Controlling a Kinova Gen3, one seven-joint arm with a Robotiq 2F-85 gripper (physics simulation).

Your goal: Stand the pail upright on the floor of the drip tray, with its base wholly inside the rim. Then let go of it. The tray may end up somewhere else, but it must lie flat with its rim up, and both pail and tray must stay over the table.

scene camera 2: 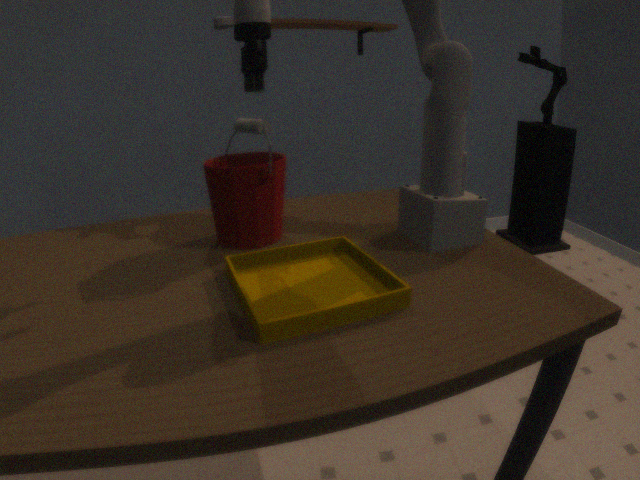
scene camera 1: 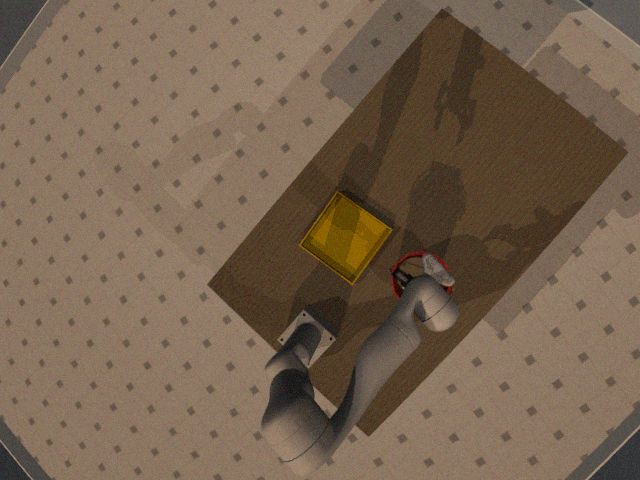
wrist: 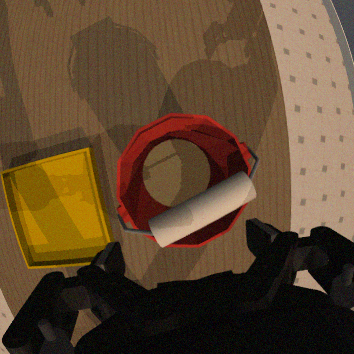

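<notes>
The red pail stands upright on the table beside the tray, apart from it. Its wire handle is raised, with a pale cylindrical grip above the rim; in the wrist view the grip crosses the lower part of the mouth. The yellow drip tray lies flat with its rim up and holds nothing. My gripper is open and empty, pointing down above the handle grip with a gap between. In scene camera 1 my arm hides part of the pail.
The grey robot base stands on the table, near one short edge and apart from the tray. A wooden wall shelf is behind the arm. A dark pedestal with a small arm stands beyond the table.
</notes>
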